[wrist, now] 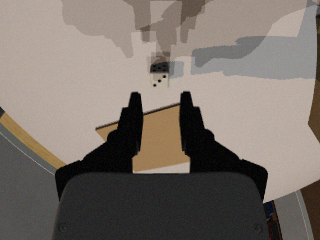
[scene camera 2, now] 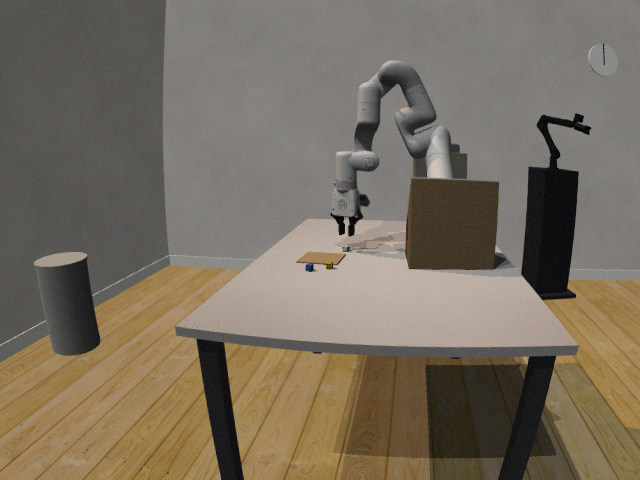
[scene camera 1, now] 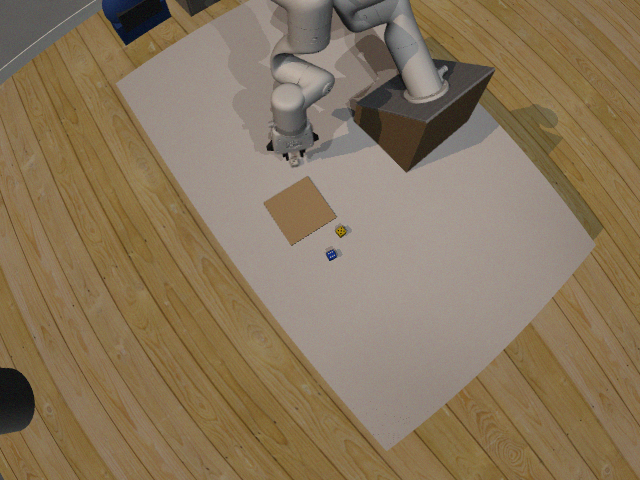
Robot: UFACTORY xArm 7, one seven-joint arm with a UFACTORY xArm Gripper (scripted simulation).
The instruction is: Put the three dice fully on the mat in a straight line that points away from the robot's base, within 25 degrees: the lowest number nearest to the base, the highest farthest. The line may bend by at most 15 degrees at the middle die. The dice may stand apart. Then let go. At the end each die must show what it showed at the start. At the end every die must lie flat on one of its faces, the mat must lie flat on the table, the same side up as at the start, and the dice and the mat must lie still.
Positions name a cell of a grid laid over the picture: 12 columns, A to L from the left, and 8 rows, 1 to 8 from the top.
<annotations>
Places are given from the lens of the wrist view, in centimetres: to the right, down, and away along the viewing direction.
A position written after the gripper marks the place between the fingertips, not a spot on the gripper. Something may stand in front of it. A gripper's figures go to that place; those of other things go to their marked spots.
gripper (wrist: G4): 0, -1, 14
tan square mat (wrist: G5): 1, 4, 27
</annotations>
